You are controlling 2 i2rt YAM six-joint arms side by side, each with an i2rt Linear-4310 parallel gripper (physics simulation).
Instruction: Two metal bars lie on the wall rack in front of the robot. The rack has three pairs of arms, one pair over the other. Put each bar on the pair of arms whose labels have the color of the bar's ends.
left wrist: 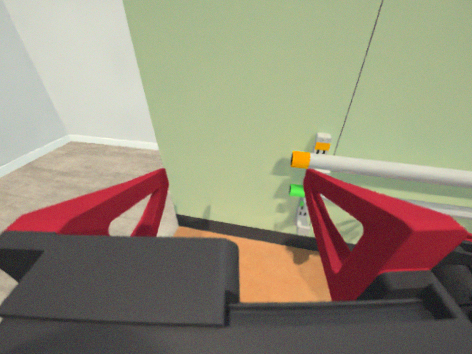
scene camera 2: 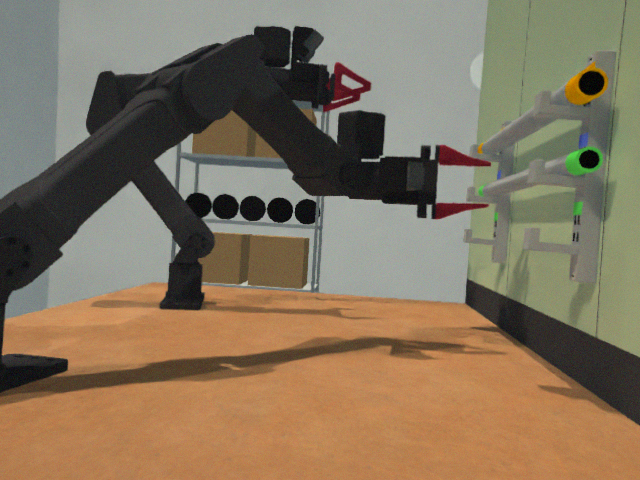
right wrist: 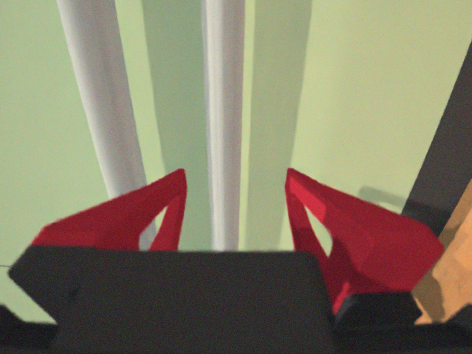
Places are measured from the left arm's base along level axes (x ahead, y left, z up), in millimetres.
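Pixels of known places: left gripper, fingertip midpoint: (left wrist: 235,176) (scene camera 2: 365,91); right gripper, fingertip midpoint: (scene camera 2: 489,185) (right wrist: 235,178); left arm's base at its link origin: (scene camera 2: 183,302).
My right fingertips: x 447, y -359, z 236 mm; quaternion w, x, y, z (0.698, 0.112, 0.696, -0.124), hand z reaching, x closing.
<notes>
Ahead of a thing's pixels: the offset from my right fingertips to its top centre. "spot": to the spot under its first point. Level surfaces: height alone.
The orange-ended bar @[43 mm ahead, 1 mm right, 102 mm up] (scene camera 2: 516,126) (left wrist: 390,167) (right wrist: 100,100) lies on the wall rack's @[spot: 17 mm ahead, 219 mm right, 93 mm down] (scene camera 2: 585,258) top pair of arms; an orange label shows at the top in the left wrist view. The green-ended bar @[44 mm ahead, 9 mm right, 22 mm up] (scene camera 2: 511,181) (left wrist: 297,190) (right wrist: 224,125) lies on the middle pair, labelled blue. The bottom arms (scene camera 2: 553,247), labelled green, hold no bar. My right gripper (scene camera 2: 488,184) (right wrist: 235,178) is open at the green-ended bar's height, one finger above its line and one below, not gripping it. My left gripper (scene camera 2: 364,88) (left wrist: 235,176) is open and empty, left of the rack.
The green wall (scene camera 2: 547,299) has a dark skirting (scene camera 2: 558,341) along the wooden table @[236 mm down] (scene camera 2: 310,413). A shelf unit (scene camera 2: 250,223) with boxes stands in the background. In scene camera 2 the right arm passes in front of the left arm.
</notes>
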